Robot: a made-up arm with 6 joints. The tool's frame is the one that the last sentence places.
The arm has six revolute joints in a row. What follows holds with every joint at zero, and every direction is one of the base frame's. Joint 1 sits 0.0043 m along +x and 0.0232 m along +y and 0.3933 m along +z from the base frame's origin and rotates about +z. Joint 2 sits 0.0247 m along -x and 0.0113 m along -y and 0.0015 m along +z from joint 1 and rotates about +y. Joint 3 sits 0.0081 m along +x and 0.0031 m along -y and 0.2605 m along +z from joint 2 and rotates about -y. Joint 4 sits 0.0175 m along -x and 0.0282 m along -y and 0.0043 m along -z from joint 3 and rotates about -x. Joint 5 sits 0.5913 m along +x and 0.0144 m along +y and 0.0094 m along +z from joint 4 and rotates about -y. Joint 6 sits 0.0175 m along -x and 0.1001 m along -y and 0.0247 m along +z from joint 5 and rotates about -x. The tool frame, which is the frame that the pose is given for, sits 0.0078 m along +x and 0.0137 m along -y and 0.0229 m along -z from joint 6; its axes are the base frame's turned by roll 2.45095, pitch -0.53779 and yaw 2.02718 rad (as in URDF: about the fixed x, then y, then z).
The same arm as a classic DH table. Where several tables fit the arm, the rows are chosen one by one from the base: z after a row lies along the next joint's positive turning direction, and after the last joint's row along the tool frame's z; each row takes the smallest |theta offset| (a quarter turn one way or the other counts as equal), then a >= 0, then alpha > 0; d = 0 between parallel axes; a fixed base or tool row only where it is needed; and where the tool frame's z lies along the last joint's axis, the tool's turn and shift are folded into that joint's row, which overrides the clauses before.
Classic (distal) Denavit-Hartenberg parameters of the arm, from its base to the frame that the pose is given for. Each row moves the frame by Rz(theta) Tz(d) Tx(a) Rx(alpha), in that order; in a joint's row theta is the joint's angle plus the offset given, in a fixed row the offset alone. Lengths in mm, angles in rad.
base (fixed): a 23.6  alpha 0  d 0  theta offset 1.3875
joint 1: a -24.7  alpha -1.5708  d 394.8  theta offset -1.3875
joint 2: a 260.6  alpha 3.1416  d 0  theta offset -1.5397
joint 3: a -4.3  alpha -1.5708  d 42.6  theta offset 0.0311
joint 4: a 9.4  alpha 1.5708  d -573.8  theta offset 0
joint 5: a 24.7  alpha -1.5708  d 85.7  theta offset 0
joint 6: a -25.7  alpha -1.9799  d 12.8  theta offset 0.8061
tool (fixed): a 0  alpha 0  d 7.7  theta offset -0.4252

